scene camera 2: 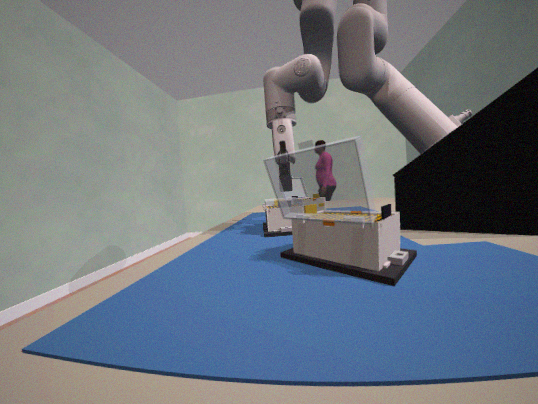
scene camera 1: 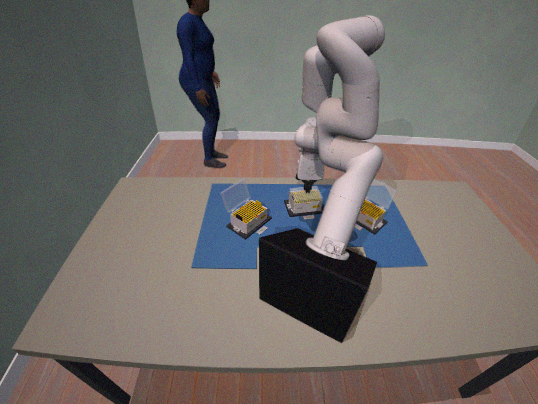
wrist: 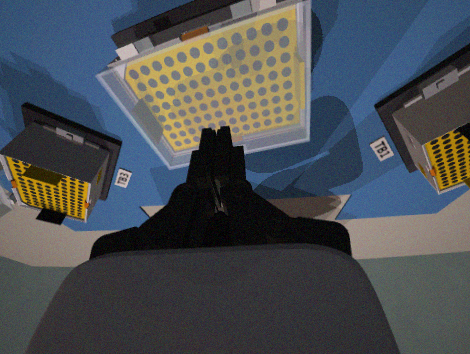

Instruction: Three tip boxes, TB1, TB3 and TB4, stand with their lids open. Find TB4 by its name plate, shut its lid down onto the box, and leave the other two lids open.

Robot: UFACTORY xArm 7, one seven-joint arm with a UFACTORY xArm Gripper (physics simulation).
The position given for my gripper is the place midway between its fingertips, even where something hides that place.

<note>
I see my gripper (wrist: 220,145), a tip box (wrist: 59,195) and a blue mat (wrist: 356,60).
</note>
